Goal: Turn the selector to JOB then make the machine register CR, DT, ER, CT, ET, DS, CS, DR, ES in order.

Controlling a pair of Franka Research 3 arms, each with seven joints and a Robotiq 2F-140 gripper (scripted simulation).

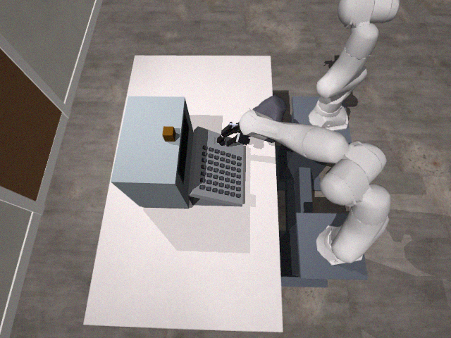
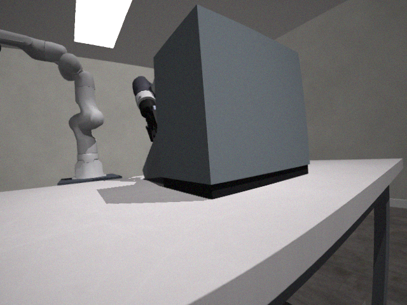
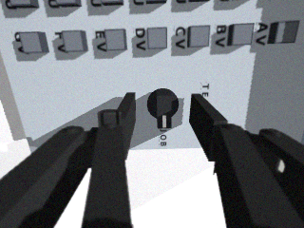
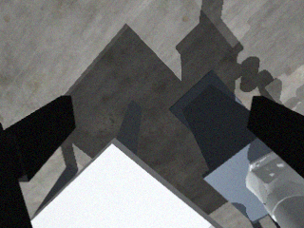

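Observation:
The black selector lies 10 mm ahead of my left hand and 20 mm below it. Also, from my left hand: sloped key panel (40 mm ahead, 110 mm to the left, 70 mm below).

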